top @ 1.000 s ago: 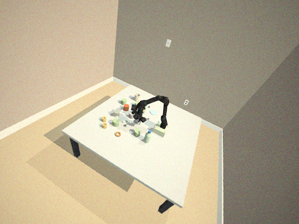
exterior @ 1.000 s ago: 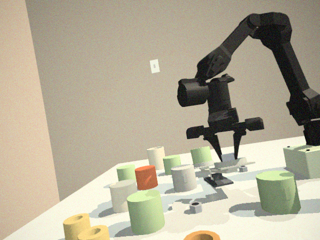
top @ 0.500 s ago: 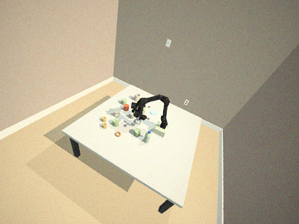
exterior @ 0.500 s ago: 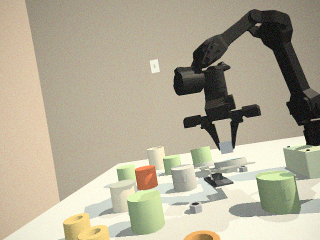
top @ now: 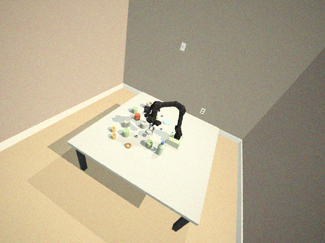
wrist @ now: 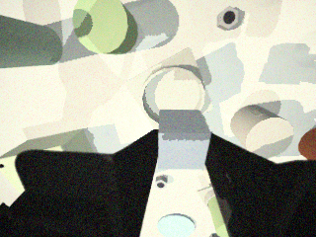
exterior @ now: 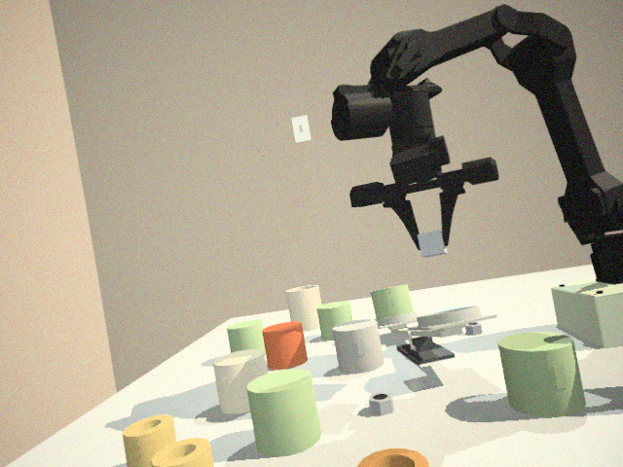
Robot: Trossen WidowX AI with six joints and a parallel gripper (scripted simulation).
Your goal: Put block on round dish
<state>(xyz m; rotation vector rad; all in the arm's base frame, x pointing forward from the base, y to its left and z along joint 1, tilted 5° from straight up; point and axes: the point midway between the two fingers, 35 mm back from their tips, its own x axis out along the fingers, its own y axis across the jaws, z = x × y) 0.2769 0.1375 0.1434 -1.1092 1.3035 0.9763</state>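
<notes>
Now: the pale blue round dish 36 cm to the right of my gripper tip, 17 cm below it and 6 cm behind it. From my gripper tip the other things lie so: small grey-blue block: 1 cm above; then balance: 13 cm below, 11 cm to the right, 3 cm ahead; then grey cylinder: 13 cm below, 13 cm ahead, 7 cm to the right.
</notes>
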